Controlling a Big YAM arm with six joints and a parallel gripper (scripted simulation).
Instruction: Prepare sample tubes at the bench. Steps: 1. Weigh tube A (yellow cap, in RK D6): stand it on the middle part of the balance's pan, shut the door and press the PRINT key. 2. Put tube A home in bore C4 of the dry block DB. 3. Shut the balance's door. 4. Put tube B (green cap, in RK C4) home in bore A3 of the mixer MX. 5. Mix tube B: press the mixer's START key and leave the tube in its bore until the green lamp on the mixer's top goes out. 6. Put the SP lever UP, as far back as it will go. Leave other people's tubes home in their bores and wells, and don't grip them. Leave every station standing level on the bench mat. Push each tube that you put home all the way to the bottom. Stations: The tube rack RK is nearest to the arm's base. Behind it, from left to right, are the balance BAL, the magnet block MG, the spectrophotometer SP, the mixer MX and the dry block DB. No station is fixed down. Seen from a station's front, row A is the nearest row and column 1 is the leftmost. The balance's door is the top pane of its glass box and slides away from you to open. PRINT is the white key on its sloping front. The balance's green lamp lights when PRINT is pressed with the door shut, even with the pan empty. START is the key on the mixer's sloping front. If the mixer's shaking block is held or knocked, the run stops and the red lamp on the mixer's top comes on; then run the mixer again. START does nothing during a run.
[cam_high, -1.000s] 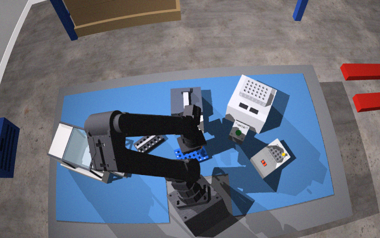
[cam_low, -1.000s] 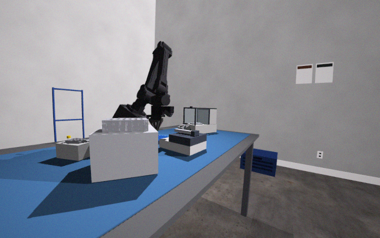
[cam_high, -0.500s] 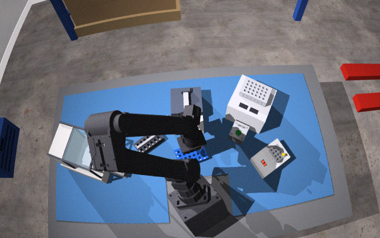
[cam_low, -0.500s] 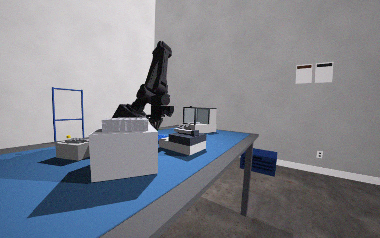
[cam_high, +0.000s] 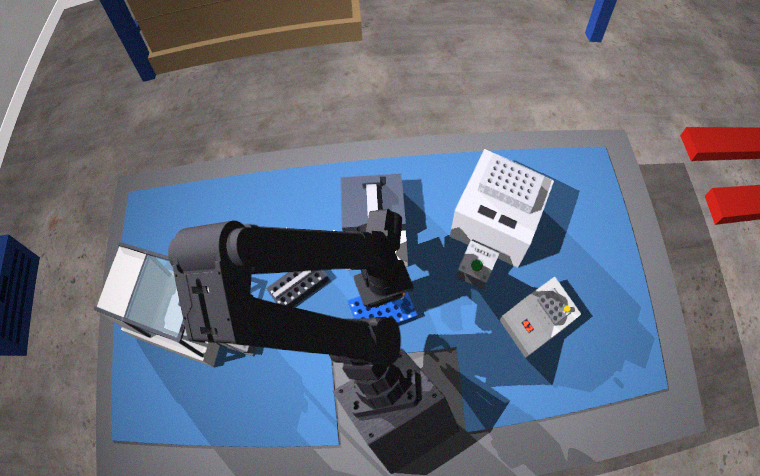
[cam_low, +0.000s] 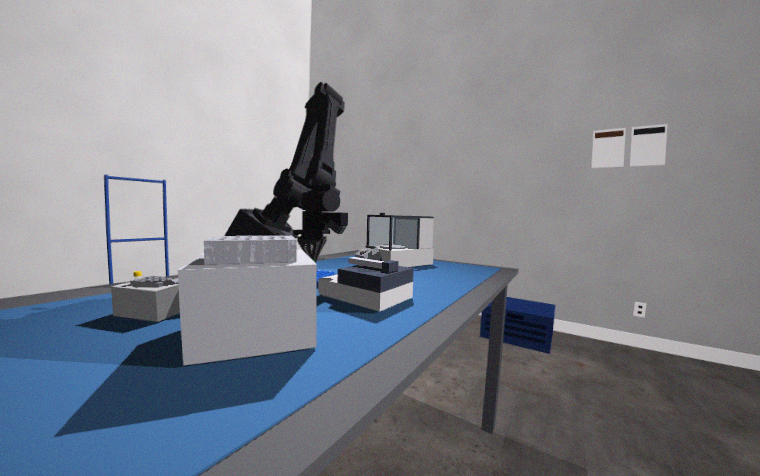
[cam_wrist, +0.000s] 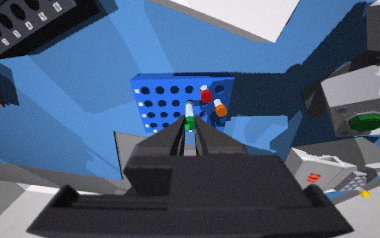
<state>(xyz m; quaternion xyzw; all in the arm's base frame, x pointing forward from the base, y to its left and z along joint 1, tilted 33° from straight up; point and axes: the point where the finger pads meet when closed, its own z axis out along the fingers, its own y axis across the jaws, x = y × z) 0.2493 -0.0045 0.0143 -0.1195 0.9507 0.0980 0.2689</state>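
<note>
The blue rack is 6 cm below my hand, 1 cm to the left of it and 1 cm behind it. Round my hand: magnet block: 20 cm to the left, 5 cm below, 5 cm ahead; spectrophotometer lever: 20 cm ahead, 2 cm to the left, 2 cm above; green start key: 20 cm to the right, 6 cm ahead.
</note>
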